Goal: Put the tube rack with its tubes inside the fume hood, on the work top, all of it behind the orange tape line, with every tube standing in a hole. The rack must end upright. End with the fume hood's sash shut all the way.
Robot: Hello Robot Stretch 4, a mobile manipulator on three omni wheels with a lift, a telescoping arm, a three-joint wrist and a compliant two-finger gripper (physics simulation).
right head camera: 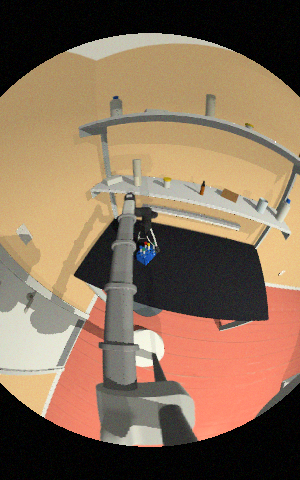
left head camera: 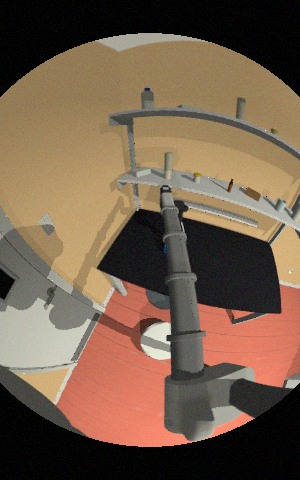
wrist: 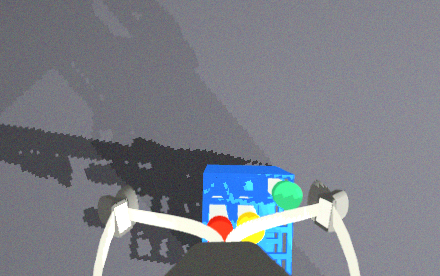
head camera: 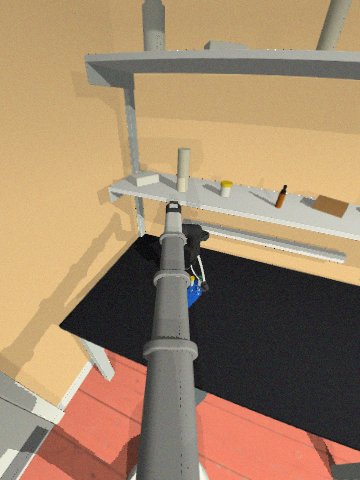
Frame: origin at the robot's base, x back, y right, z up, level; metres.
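Where they show: gripper, between the fingertips: [right head camera: 146,246] [wrist: 222,200]; robot's base, origin of its link: [right head camera: 143,346] [left head camera: 160,339].
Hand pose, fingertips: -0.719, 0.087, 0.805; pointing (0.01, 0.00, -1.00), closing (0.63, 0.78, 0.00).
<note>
Each offset is from my fingertips to the top centre of the thing, as dx, dy, dz. Level surfaces: height alone.
The blue tube rack @(+0.043, -0.008, +0.005) [head camera: 194,297] [left head camera: 165,248] [right head camera: 146,256] [wrist: 240,176] stands on the black table top near its left end, partly hidden by the arm in the head and left head views. In the wrist view a red cap @(+0.008, -0.011, +0.052) [wrist: 219,226], a yellow cap [wrist: 252,231] and a green cap @(+0.020, +0.046, +0.053) [wrist: 287,194] show on tubes in it; the lower part of the rack is hidden by the gripper body. My gripper [head camera: 196,281] [right head camera: 148,245] [wrist: 222,200] is open above the rack, its fingertips apart on both sides of it. The fume hood, sash and orange tape do not show.
The black table @(dz -0.071) [head camera: 280,340] [left head camera: 230,270] [right head camera: 210,280] stands against the wall. A lower shelf [head camera: 255,205] with a cylinder @(-0.210, -0.049, +0.564) [head camera: 183,170], a yellow-lidded jar @(-0.165, +0.138, +0.446) [head camera: 226,189] and an amber bottle @(-0.070, +0.343, +0.478) [head camera: 281,197] hangs behind the arm. A white round stool [left head camera: 156,340] [right head camera: 150,345] stands before the table.
</note>
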